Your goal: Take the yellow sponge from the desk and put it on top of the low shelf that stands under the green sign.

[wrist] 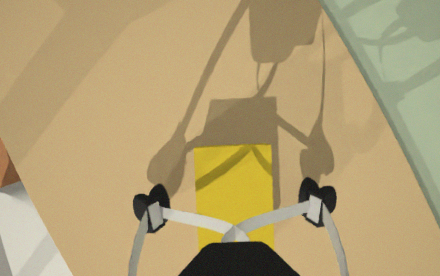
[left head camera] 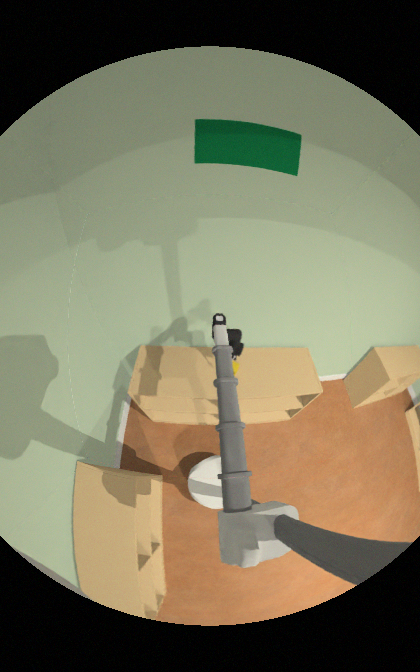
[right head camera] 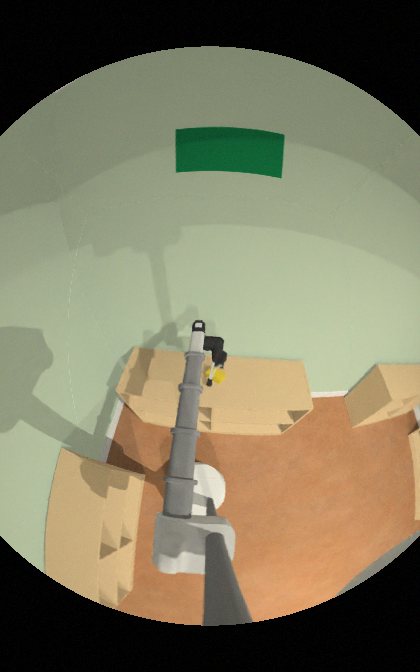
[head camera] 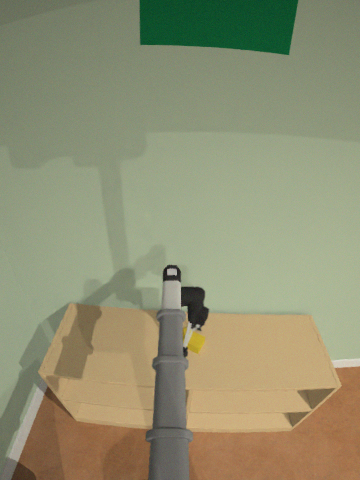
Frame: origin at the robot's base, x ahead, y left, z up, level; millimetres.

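Seen in the pictures: gripper, fingertip midpoint: (wrist: 233,197) (head camera: 190,342).
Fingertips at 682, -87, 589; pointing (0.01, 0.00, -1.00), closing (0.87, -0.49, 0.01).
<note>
A point is followed by its place in that frame, as x, y, z.
The yellow sponge (head camera: 196,342) {659, -107, 628} (left head camera: 235,368) (right head camera: 217,376) (wrist: 232,175) {695, -64, 628} lies on top of the low shelf (head camera: 260,350) {640, -387, 583} (left head camera: 280,370) (right head camera: 270,382) (wrist: 100,190) {569, -12, 583}, right of the arm in the head view. The green sign (head camera: 217,25) {873, -101, 1674} (left head camera: 247,146) (right head camera: 230,152) is on the wall above this shelf. My gripper (wrist: 233,197) {682, -87, 589} is open, with its fingertips on either side of the sponge and a gap on both sides in the wrist view. The sponge's near end is hidden behind the gripper body. The desk cannot be made out.
My extended arm (head camera: 170,400) {289, -1, 1004} (left head camera: 232,450) (right head camera: 184,450) reaches over the shelf. The green wall is directly behind it. Another wooden shelf unit (left head camera: 105,525) (right head camera: 75,525) stands at the left, and a wooden unit (left head camera: 367,377) (right head camera: 370,397) at the right. A white round shape (left head camera: 205,480) (right head camera: 212,482) is below the arm.
</note>
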